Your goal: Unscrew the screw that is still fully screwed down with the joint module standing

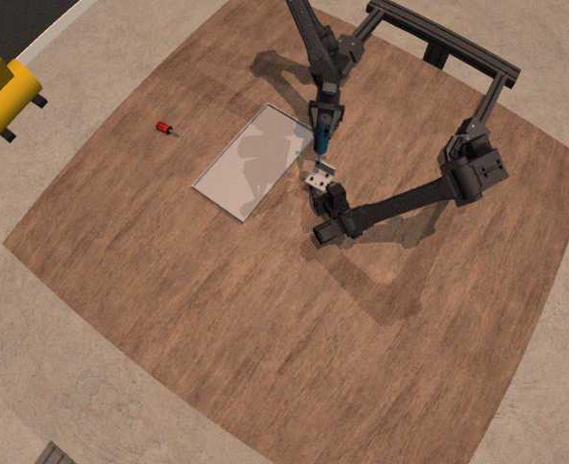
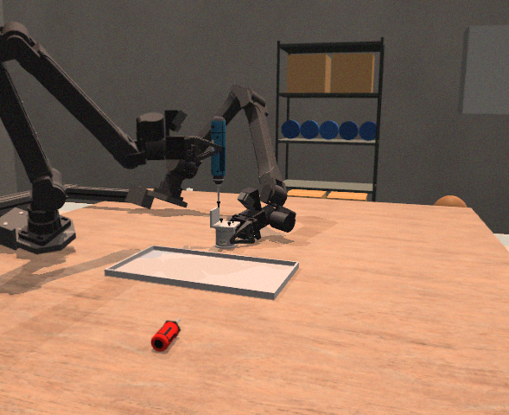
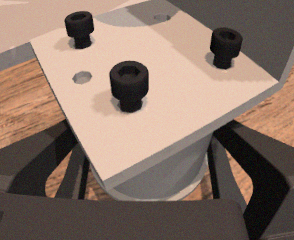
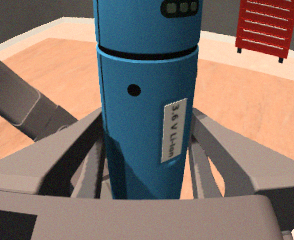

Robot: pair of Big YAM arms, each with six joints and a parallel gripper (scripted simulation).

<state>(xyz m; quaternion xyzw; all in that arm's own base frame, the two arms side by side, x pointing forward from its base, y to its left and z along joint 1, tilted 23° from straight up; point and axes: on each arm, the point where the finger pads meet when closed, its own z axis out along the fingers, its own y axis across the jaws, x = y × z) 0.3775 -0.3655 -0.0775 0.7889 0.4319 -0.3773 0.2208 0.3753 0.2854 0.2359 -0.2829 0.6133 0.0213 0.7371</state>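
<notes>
Right now my left hand is 10 mm below the joint module. Also, from my left hand: shallow grey tray 60 mm ahead, 220 mm to the right, 20 mm below; then pale l-shaped bracket 50 mm above; then red manual screwdriver 180 mm ahead, 550 mm to the right, 10 mm below.
</notes>
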